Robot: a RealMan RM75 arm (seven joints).
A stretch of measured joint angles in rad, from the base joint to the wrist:
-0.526, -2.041, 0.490, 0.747, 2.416, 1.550, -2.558
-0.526, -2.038, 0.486, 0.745, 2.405, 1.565, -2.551
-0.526, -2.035, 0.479, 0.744, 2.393, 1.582, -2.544
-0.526, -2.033, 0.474, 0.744, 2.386, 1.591, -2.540
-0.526, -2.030, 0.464, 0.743, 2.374, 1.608, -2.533
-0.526, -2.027, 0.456, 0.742, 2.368, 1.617, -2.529
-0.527, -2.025, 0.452, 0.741, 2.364, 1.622, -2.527
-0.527, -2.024, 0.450, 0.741, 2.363, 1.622, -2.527
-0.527, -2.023, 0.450, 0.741, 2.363, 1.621, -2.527
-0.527, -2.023, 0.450, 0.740, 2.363, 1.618, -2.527
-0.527, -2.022, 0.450, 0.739, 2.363, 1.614, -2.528
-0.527, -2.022, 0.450, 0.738, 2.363, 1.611, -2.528
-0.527, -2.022, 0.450, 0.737, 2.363, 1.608, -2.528
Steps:
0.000, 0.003, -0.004, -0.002, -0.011, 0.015, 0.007
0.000, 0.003, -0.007, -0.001, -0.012, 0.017, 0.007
0.000, 0.002, -0.005, 0.000, -0.007, 0.009, 0.004
0.000, 0.003, -0.010, -0.001, -0.012, 0.017, 0.007
0.000, 0.003, -0.008, -0.001, -0.006, 0.009, 0.004
-0.001, 0.002, -0.004, -0.001, -0.004, 0.005, 0.002
0.000, 0.001, -0.002, 0.000, -0.001, 0.000, 0.000
0.000, 0.001, 0.000, 0.000, 0.000, -0.001, 0.000
0.000, 0.000, 0.000, -0.001, 0.000, -0.003, 0.000
0.000, 0.001, 0.000, -0.001, 0.000, -0.004, -0.001
0.000, 0.000, 0.000, -0.001, 0.000, -0.003, 0.000
0.000, 0.000, 0.000, -0.001, 0.000, -0.003, 0.000

